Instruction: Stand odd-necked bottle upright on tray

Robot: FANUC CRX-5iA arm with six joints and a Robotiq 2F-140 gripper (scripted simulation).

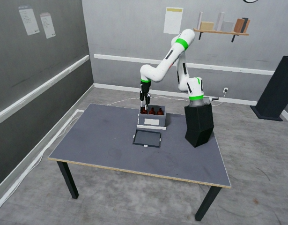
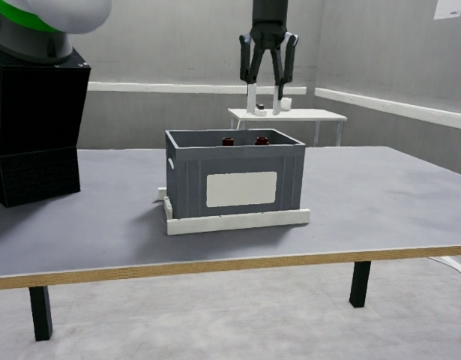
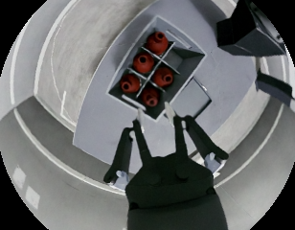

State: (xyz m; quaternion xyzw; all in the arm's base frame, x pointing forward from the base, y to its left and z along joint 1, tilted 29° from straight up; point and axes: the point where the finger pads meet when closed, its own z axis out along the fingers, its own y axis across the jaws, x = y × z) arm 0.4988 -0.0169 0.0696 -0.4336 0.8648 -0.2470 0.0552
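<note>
Right now my hand is 170 mm above the grey crate, 80 mm past it and 50 mm to the left of it. From my hand the other things lie so: dark tray 240 mm below, 210 mm to the left, 70 mm behind.
</note>
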